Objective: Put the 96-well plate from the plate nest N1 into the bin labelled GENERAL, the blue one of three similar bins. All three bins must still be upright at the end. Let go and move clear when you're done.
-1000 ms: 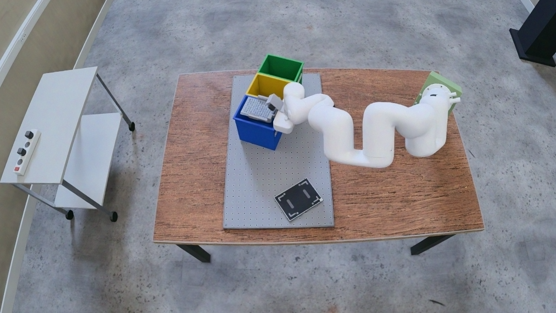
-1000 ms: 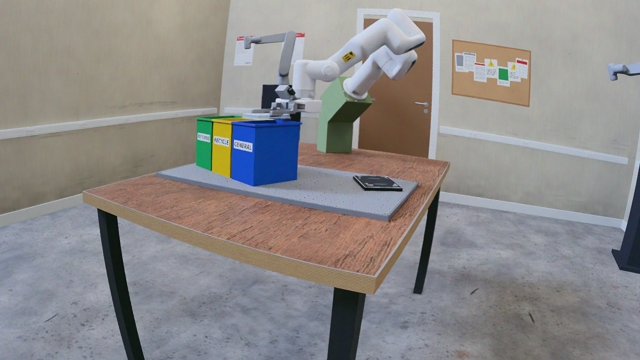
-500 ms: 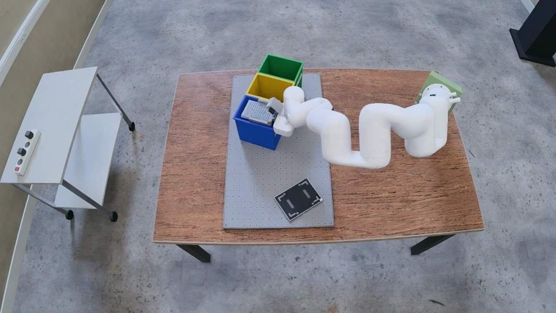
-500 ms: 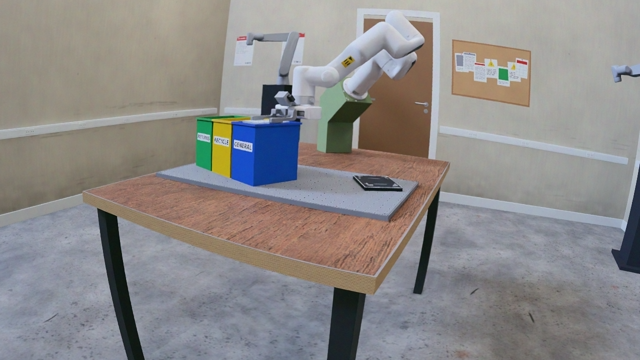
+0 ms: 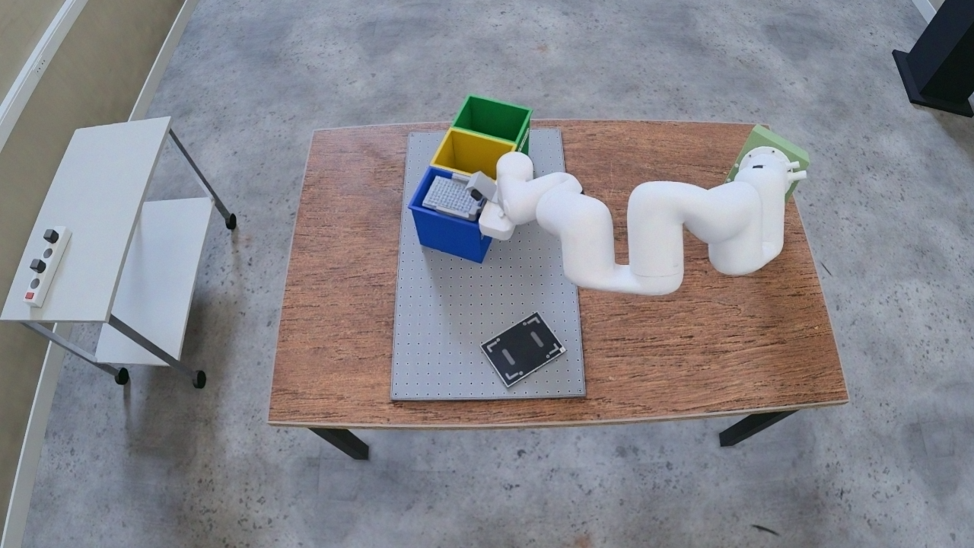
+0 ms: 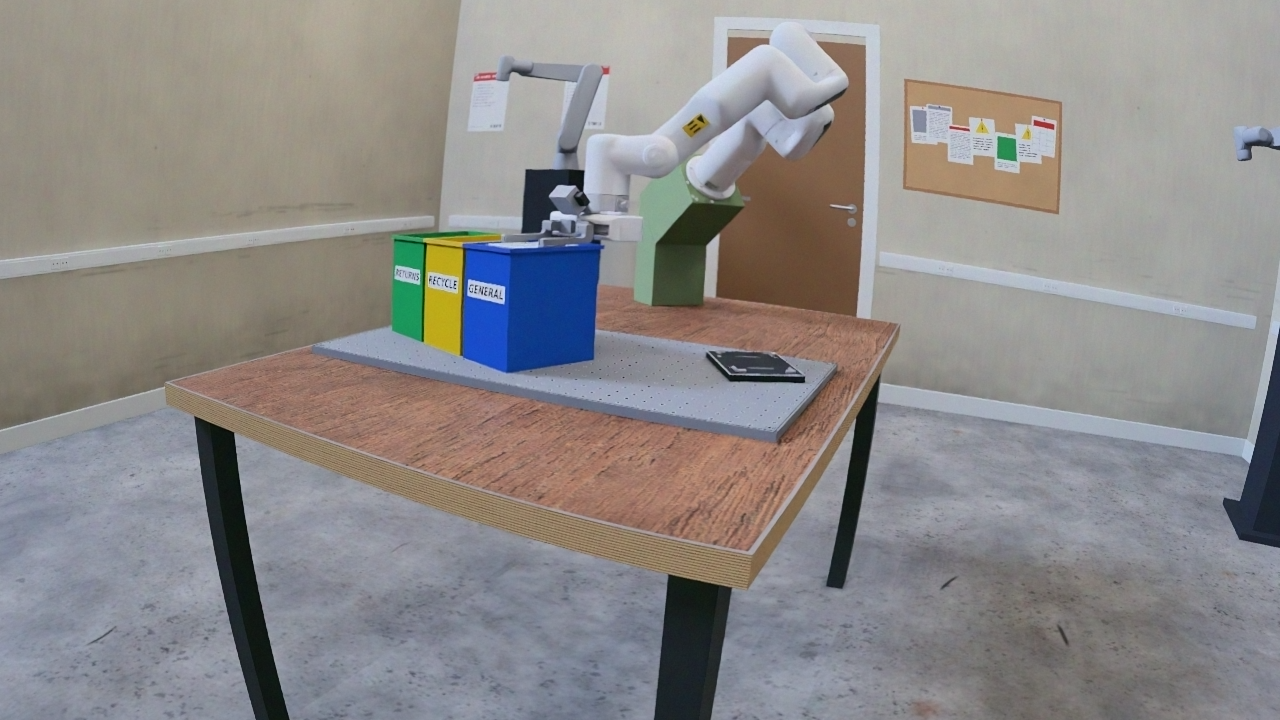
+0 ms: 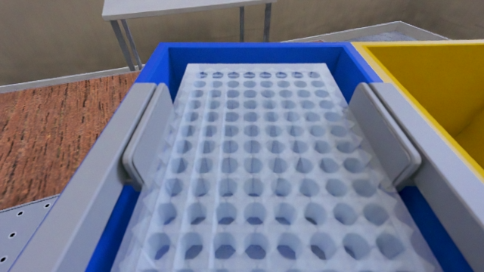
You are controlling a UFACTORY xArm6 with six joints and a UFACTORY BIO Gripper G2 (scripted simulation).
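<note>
My gripper is now 10 mm above the clear 96-well plate. Round my hand: green returns bin 260 mm to the right, 90 mm below, 50 mm behind; yellow recycle bin 130 mm to the right, 90 mm below, 20 mm behind; blue general bin 90 mm below.
</note>
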